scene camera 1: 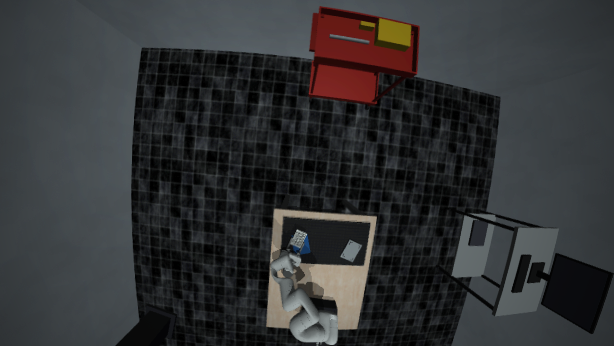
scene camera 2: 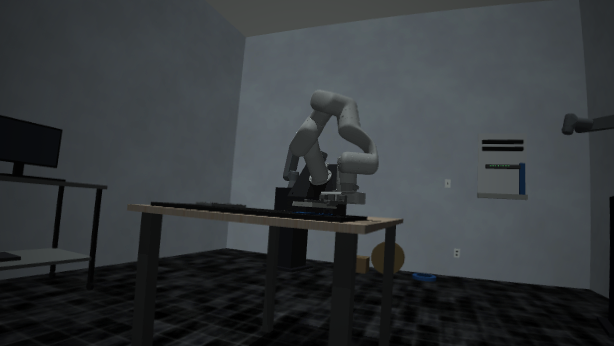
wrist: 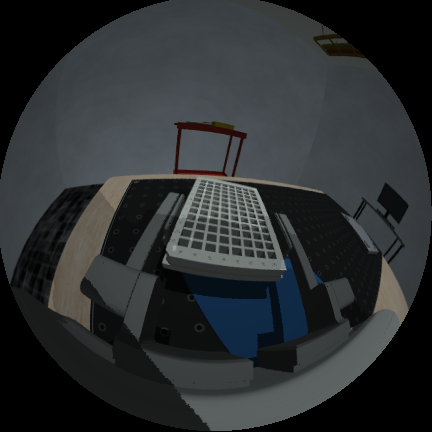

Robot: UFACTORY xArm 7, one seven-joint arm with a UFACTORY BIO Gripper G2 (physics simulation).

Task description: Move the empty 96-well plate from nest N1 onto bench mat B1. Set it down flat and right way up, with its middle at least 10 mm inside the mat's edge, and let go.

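Frame: origin at the arm's base, x ahead, y left, z up, level; metres.
Seen in the pictures: hand at its tool point: (scene camera 1: 297,242) (scene camera 2: 320,202) (wrist: 230,227); arm's base at its link origin: (scene camera 2: 320,177).
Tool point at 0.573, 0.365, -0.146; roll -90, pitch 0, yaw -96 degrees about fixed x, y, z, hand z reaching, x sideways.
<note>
Pixels of each thing's top centre, then the offset from my tool point to it, as dx, dy, dz. Level surfaces: height alone.
- white 96-well plate at its top centre: (wrist: 229,207) (scene camera 2: 315,202) (scene camera 1: 298,239) +0.029, -0.004, -0.001
- blue bench mat B1 at its surface level: dz -0.037
- pale nest N1 at its top centre: (wrist: 361,230) (scene camera 2: 221,202) (scene camera 1: 351,251) +0.039, -0.446, -0.024
- black perforated board at its surface level: dz -0.039
The white 96-well plate (scene camera 1: 300,238) (scene camera 2: 306,204) (wrist: 225,230) is level, wells up, between my fingers. My gripper (wrist: 229,215) is shut on its two long sides. It holds the plate a little above the blue bench mat B1 (scene camera 1: 306,246) (scene camera 2: 314,213) (wrist: 235,315), with a gap below it in scene camera 2. In scene camera 1 the plate covers the mat's upper left part and reaches past its far edge. The plate hides part of the mat in the wrist view. The pale nest N1 (scene camera 1: 351,250) (scene camera 2: 220,204) (wrist: 361,233) stands without the plate at the right of the board.
The mat lies on a black perforated board (scene camera 1: 330,235) (wrist: 135,215) on a wooden table (scene camera 1: 340,285) (scene camera 2: 245,218) (wrist: 75,270). A red cart (scene camera 1: 345,82) stands beyond the table. A grey cart (scene camera 1: 537,260) with a monitor (scene camera 1: 577,292) (scene camera 2: 30,140) stands to the side.
</note>
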